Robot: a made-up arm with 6 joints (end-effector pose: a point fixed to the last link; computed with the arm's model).
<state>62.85 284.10 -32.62 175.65 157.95 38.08</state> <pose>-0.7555 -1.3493 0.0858 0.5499 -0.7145 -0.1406 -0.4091</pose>
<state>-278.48 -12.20 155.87 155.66 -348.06 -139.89</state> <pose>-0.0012 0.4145 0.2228 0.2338 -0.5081 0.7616 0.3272</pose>
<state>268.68 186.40 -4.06 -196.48 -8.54 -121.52</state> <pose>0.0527 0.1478 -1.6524 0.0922 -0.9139 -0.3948 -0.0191</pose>
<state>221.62 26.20 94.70 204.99 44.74 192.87</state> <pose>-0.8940 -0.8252 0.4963 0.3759 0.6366 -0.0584 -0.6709</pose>
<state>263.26 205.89 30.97 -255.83 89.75 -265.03</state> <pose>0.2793 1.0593 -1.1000 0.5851 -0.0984 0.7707 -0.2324</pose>
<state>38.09 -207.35 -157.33 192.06 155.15 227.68</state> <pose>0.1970 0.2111 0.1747 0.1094 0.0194 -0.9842 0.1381</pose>
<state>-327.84 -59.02 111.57 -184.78 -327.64 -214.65</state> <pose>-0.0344 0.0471 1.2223 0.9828 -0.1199 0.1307 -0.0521</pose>
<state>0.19 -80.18 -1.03 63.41 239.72 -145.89</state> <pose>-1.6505 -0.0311 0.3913 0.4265 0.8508 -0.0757 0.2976</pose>
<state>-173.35 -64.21 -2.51 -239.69 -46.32 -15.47</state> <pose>1.6012 0.1972 0.9361 0.8300 -0.4368 0.0711 -0.3394</pose>
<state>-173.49 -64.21 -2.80 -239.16 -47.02 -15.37</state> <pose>1.6024 0.1938 0.9324 0.8332 -0.4352 0.0696 -0.3341</pose>
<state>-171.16 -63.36 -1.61 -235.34 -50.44 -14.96</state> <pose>1.5661 0.2552 0.9776 0.8640 -0.4072 0.0286 -0.2947</pose>
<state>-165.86 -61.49 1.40 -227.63 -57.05 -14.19</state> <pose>1.4705 0.3808 1.0775 0.9144 -0.3400 -0.0608 -0.2110</pose>
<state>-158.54 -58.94 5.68 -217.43 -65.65 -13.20</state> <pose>1.3143 0.5201 1.2034 0.9509 -0.2333 -0.1799 -0.0948</pose>
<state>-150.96 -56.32 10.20 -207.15 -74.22 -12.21</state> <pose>1.1341 0.6199 1.3166 0.9499 -0.1074 -0.2926 0.0225</pose>
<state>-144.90 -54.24 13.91 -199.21 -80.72 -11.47</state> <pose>0.9849 0.6674 1.3938 0.9226 0.0011 -0.3701 0.1091</pose>
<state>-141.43 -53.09 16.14 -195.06 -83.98 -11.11</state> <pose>0.8999 0.6829 1.4329 0.8984 0.0627 -0.4069 0.1530</pose>
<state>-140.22 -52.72 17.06 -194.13 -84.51 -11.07</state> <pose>0.8697 0.6868 1.4467 0.8906 0.0799 -0.4164 0.1646</pose>
